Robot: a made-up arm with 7 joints.
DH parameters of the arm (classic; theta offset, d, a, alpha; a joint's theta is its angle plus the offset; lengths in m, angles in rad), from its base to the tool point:
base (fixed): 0.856 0 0.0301 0
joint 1: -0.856 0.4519 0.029 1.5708
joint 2: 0 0.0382 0.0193 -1.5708
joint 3: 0 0.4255 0.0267 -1.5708
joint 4: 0 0.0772 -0.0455 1.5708
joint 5: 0 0.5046 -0.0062 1.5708
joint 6: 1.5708 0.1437 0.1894 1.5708
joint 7: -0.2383 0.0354 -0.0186 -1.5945
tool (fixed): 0.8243 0.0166 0 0
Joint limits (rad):
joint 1: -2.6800..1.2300
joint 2: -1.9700..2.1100
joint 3: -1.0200..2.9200
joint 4: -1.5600..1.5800
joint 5: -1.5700..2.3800
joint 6: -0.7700..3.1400
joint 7: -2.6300..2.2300
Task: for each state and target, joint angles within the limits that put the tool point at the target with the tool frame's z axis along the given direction. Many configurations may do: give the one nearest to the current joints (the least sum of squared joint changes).
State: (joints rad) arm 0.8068 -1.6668 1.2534 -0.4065 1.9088 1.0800 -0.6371
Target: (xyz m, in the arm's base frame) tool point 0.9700 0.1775 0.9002 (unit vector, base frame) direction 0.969 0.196 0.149
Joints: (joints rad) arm 0.6221 -1.4080 1.0502 -1.0371 2.0345 0.5048 -0.8614
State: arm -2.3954 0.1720 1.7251 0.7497 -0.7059 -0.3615 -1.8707
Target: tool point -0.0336 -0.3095 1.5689 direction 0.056 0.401 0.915
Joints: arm -1.8842 -0.2539 2.0994 0.2734 -0.5133 0.2714 -1.8653
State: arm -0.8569 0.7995 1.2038 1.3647 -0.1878 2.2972 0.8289
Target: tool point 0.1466 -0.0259 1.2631 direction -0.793 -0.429 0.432
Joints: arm -1.3939 0.4499 0.4415 1.4498 -0.3597 2.3808 0.3525
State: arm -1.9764 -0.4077 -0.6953 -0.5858 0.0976 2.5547 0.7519
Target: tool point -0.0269 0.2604 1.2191 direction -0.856 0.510 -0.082
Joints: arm -1.6505 0.1964 -0.7177 0.0592 0.2147 2.6480 0.2742
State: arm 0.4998 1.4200 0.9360 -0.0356 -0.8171 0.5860 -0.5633
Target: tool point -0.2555 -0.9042 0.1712 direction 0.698 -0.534 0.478
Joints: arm 0.7499 1.7164 1.1941 -0.5134 -0.5864 0.7197 0.0473
